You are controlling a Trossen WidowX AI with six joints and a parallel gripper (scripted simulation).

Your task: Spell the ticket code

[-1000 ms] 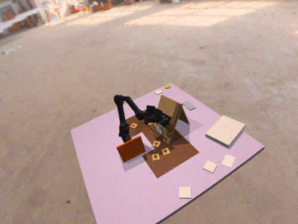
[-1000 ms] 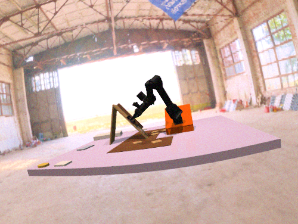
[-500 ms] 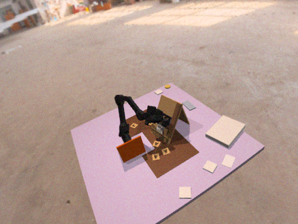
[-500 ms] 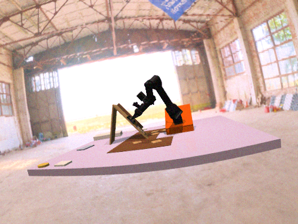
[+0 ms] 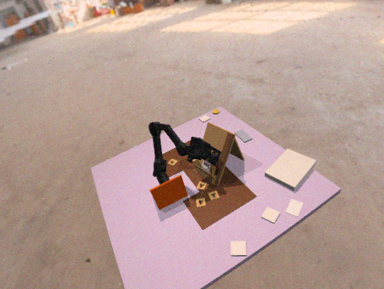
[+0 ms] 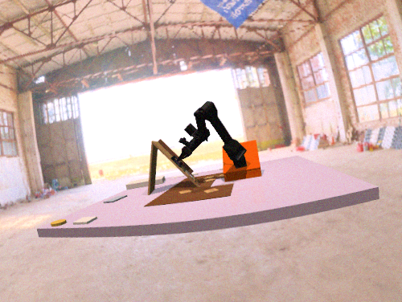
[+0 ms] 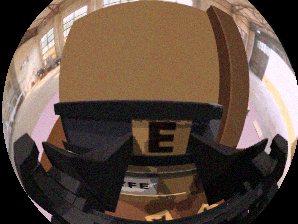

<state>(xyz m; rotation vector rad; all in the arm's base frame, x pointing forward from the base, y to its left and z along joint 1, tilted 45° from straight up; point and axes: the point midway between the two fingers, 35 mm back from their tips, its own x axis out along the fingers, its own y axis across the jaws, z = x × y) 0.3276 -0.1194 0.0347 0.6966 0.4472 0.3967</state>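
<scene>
The white ticket is 8 cm below my gripper tip, 6 cm behind it and 3 cm to the left of it. The rest, counted from my gripper tip: cream slab 36 cm ahead, 32 cm to the right, 14 cm below; brown mat 16 cm behind, 15 cm below, 5 cm to the left; grey plate 37 cm ahead, 17 cm to the left, 15 cm below.
</scene>
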